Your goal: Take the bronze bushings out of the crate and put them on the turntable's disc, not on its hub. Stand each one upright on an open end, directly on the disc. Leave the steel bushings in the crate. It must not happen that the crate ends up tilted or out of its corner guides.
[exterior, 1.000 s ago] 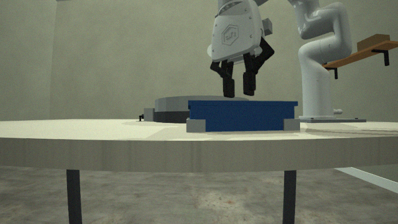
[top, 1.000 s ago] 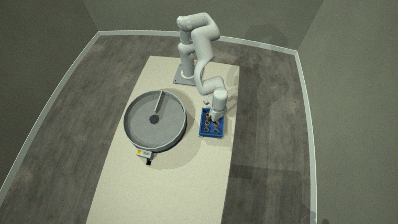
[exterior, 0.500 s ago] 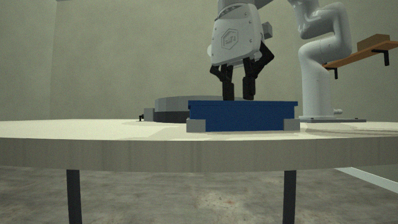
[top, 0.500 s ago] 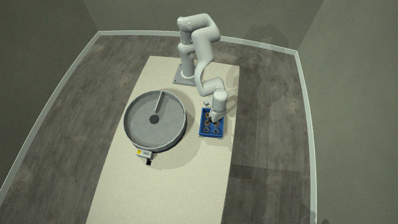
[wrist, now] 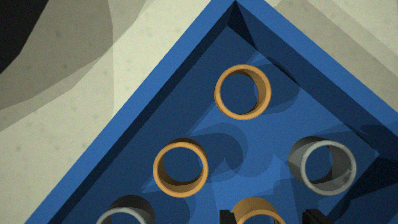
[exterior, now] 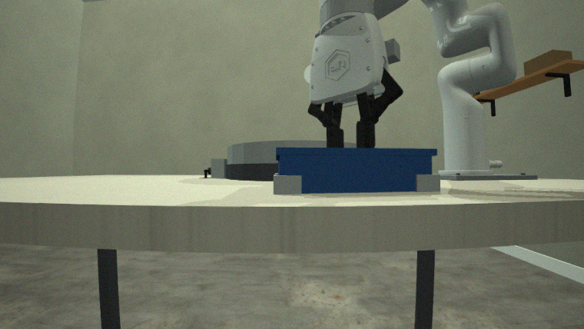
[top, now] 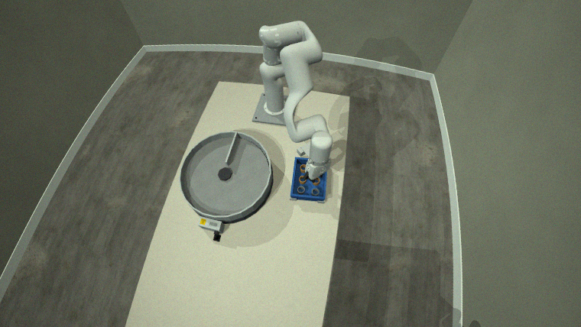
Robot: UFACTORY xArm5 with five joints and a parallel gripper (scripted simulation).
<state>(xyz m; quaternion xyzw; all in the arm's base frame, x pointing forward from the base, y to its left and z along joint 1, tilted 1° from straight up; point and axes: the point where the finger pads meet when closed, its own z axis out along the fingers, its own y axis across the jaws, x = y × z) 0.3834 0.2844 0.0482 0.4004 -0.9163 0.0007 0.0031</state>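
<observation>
The blue crate is 4 cm below my hand, 3 cm to the right of it and 1 cm ahead of it. From my hand the other things lie so: grey turntable disc: 40 cm to the right, 8 cm ahead, 1 cm below.
</observation>
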